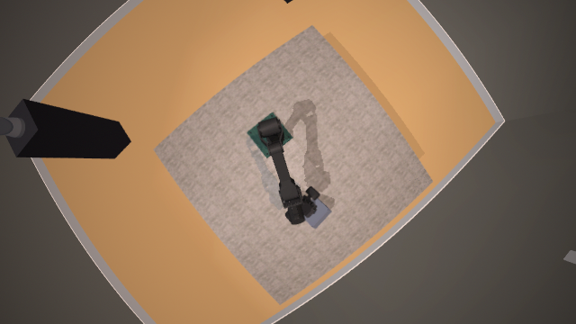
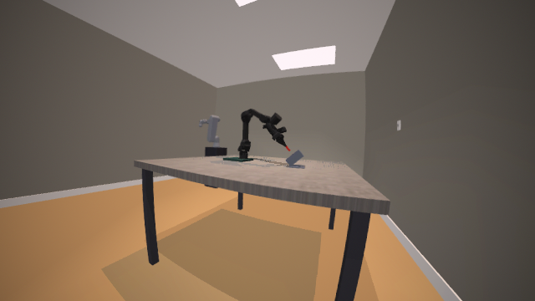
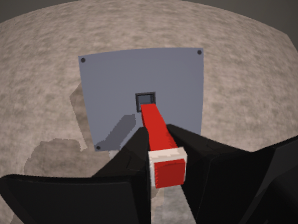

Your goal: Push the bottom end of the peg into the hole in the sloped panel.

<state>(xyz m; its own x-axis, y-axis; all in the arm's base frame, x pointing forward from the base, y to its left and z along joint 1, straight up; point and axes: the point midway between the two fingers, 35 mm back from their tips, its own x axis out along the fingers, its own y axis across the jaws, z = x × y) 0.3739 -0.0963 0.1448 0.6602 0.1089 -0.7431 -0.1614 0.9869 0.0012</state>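
Right now my gripper tip is 70 mm above the sloped panel, 60 mm short of it and 10 mm to the right of it. From my gripper tip the other things lie so: red peg (10 mm behind, 10 mm above).
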